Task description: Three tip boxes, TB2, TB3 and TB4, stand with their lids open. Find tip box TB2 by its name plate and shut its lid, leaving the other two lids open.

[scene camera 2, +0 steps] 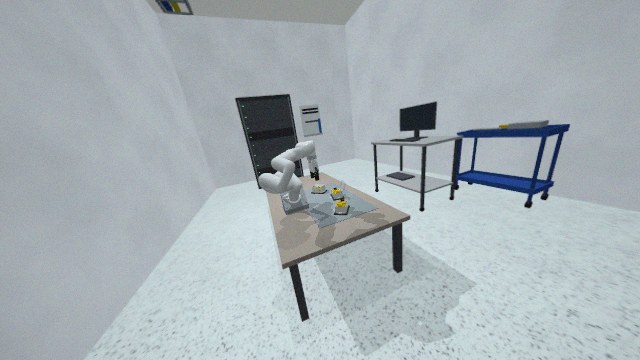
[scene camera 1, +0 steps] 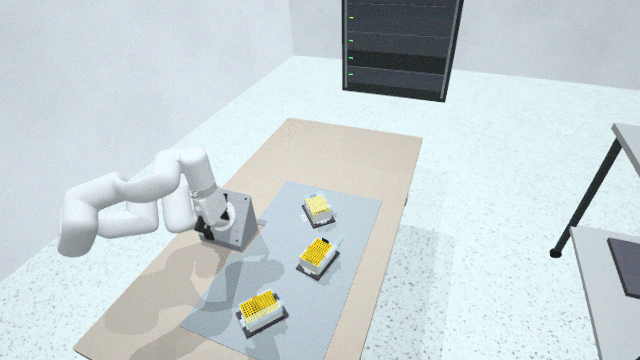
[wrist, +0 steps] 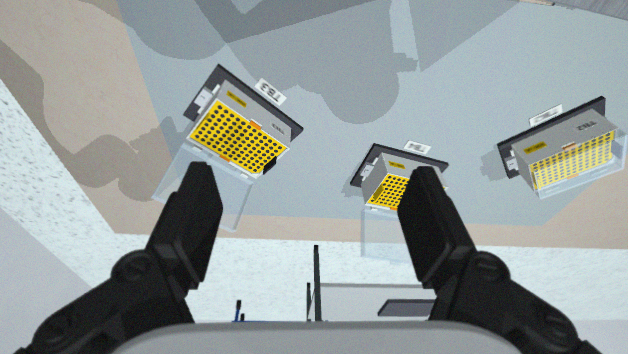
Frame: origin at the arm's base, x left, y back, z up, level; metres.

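Where they show: gripper, between the fingertips: [scene camera 2: 315, 179] [scene camera 1: 217, 228] [wrist: 312, 186]; arm's base, origin of its link: [scene camera 2: 293, 197].
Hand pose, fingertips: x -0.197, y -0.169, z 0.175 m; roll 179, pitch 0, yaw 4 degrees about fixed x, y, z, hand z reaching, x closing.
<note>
Each offset is from my fingertips to the centre of the thing. "spot": to the spot under its first point. Level surfaces: height alone.
Tip box TB2 @[dx +0.439, dy -0.142, dz -0.249 m] [scene camera 1: 318, 206] [scene camera 2: 318, 189] [wrist: 570, 150] is at the right in the wrist view and farthest in scene camera 1. Its clear lid lies down over the yellow tip rack. Tip box TB4 @[dx +0.200, dy -0.254, dz -0.224 m] [scene camera 1: 317, 254] [scene camera 2: 337, 193] [wrist: 387, 172] is in the middle; its clear lid @[spot: dx +0.170, dy -0.319, dz -0.194 m] [wrist: 382, 232] stands open, partly hidden by a finger. Tip box TB3 @[dx -0.084, dy -0.162, dz -0.224 m] [scene camera 1: 262, 311] [scene camera 2: 341, 207] [wrist: 245, 125] is nearest in scene camera 1; its clear lid [wrist: 215, 185] stands open. My gripper [scene camera 1: 215, 225] [scene camera 2: 315, 175] [wrist: 312, 186] is open and empty, raised near the arm's base, apart from all boxes.
The boxes sit on dark bases on a blue-grey mat @[dz -0.288 m] [scene camera 1: 295, 195] [wrist: 325, 200] on the wooden table @[dz -0.291 m] [scene camera 1: 350, 150] [scene camera 2: 300, 252]. Plates reading TB3 @[spot: dx -0.044, dy -0.109, dz -0.286 m] [wrist: 270, 92] and a blurred one by TB2 lie beside the bases. Side table [scene camera 2: 400, 141], blue cart [scene camera 2: 510, 132] and server rack [scene camera 1: 400, 50] stand apart.
</note>
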